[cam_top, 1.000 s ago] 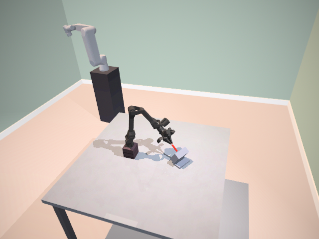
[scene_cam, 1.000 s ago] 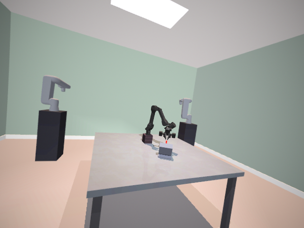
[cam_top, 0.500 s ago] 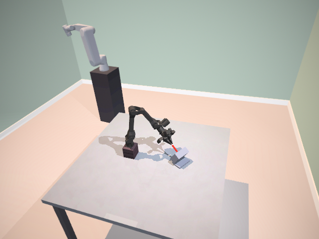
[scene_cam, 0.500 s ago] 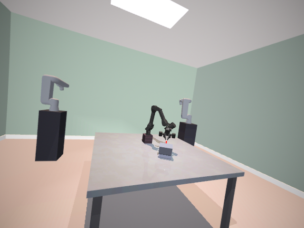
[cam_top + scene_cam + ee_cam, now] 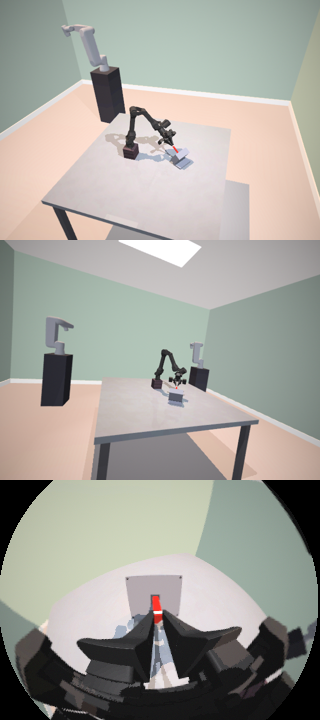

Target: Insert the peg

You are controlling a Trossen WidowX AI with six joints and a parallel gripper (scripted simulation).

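My gripper tip is 8 cm short of the sloped grey panel, 6 cm above it and 3 cm to the left of it. From my gripper tip the other things lie so: red peg (2 cm below, 1 cm ahead).
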